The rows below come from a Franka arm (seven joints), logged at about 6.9 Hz.
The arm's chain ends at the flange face. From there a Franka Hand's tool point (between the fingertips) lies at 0.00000 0.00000 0.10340 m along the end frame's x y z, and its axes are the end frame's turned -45 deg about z.
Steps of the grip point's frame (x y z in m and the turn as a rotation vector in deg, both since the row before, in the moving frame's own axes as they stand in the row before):
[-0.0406 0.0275 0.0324 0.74 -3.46 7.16]
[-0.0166 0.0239 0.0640 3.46 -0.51 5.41]
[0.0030 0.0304 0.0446 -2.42 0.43 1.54]
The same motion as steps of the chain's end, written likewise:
[-0.0037 0.0450 0.0326 -1.92 -2.97 7.16]
[0.0100 0.0326 0.0642 2.09 -2.81 5.41]
[0.0200 0.0168 0.0447 -1.41 2.02 1.54]

